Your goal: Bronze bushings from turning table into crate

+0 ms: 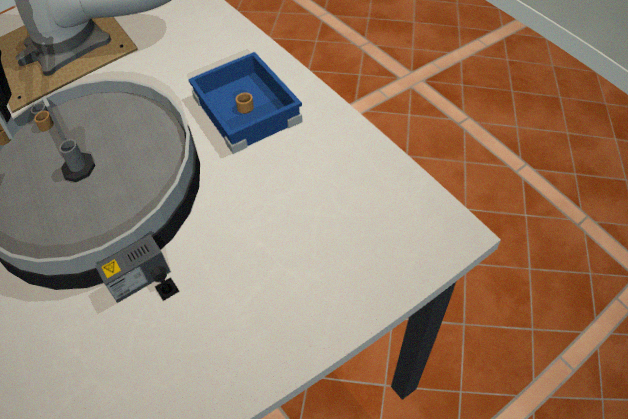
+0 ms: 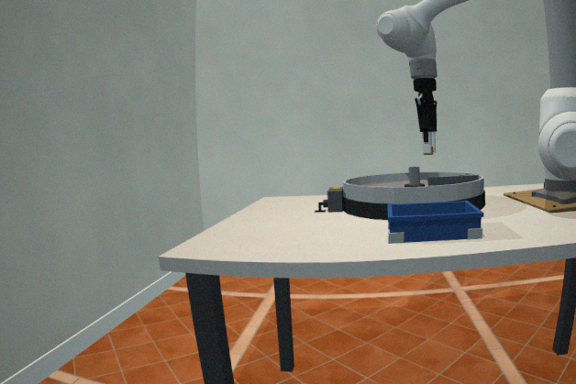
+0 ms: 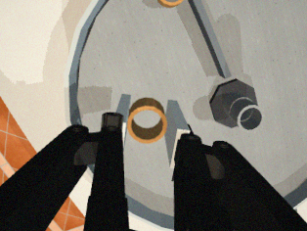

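Right now the crate is 420 mm to the left of my hand, 160 mm below it and 110 mm ahead of it.
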